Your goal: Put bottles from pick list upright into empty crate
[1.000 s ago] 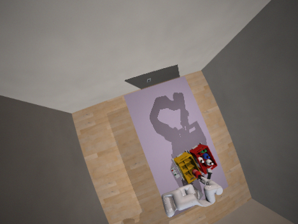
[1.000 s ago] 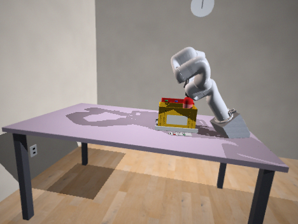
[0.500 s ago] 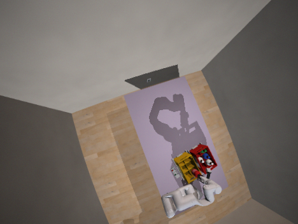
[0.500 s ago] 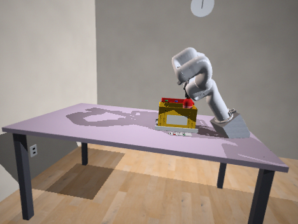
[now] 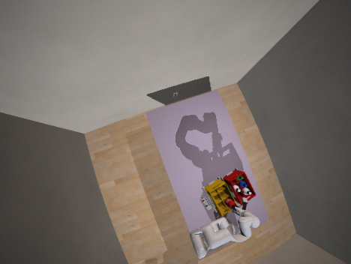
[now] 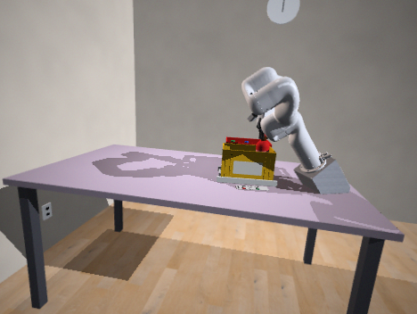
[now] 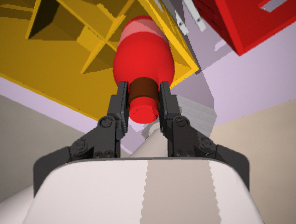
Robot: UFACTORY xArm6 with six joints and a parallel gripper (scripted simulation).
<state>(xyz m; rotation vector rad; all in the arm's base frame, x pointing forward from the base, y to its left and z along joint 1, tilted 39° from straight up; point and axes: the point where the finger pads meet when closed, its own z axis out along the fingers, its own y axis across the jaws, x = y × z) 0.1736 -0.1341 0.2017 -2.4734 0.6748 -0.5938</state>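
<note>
Right now my hand is 6 cm short of the yellow crate, 7 cm to the right of it and 16 cm above it. From my hand the other things lie so: red crate: 13 cm ahead, 14 cm to the right, 16 cm below; blue-label bottle: 15 cm ahead, 19 cm to the right, 15 cm below; white bottle: 6 cm ahead, 22 cm to the right, 15 cm below.
</note>
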